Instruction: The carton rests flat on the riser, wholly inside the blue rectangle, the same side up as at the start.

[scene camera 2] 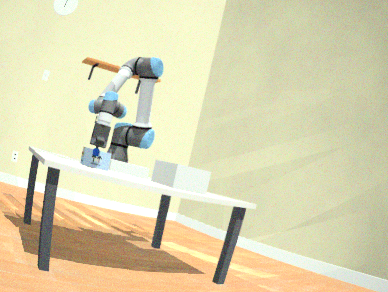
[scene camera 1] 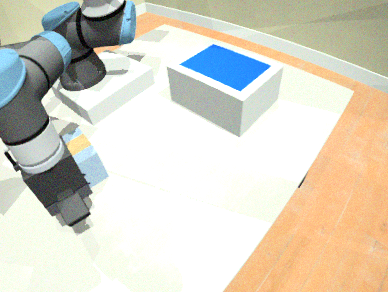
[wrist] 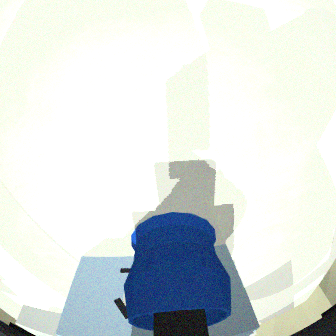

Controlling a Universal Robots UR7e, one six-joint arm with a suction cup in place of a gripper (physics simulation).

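Where they show: hand at its tool point: [scene camera 2: 95, 155] [wrist: 173, 244]; arm's base at its link origin: [scene camera 2: 116, 160] [scene camera 1: 84, 77].
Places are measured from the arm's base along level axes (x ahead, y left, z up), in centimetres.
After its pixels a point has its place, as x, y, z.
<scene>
The light blue carton [scene camera 1: 90, 160] {36.8, -11.9, 1.9} [scene camera 2: 103, 161] {36.9, -13.2, -1.7} [wrist: 91, 293] {36.8, -12.2, -1.5} with a tan tape strip on top sits on the table at the left, far from the riser. My suction cup [scene camera 2: 96, 153] [wrist: 175, 230] hangs down in front of the carton's side with the arrows. In the wrist view its mouth reaches past that face's edge and points at the bare table, with nothing on it. In scene camera 1 the tool block hides the cup. The grey riser [scene camera 1: 207, 97] {37.4, 20.3, 1.9} [scene camera 2: 180, 179] {47.2, 25.4, -1.0} carries the blue rectangle [scene camera 1: 225, 65] {34.1, 29.5, 6.1}, which is bare.
The arm stands on a low white plinth [scene camera 1: 103, 94] {14.1, 1.0, 0.1} [scene camera 2: 129, 171] {14.9, 6.6, -4.0} between the carton and the riser. The white table [scene camera 1: 187, 172] {47.9, 5.3, -5.9} [scene camera 2: 219, 199] {62.9, 40.6, -6.1} ends just left of the carton, with wooden floor beyond.
</scene>
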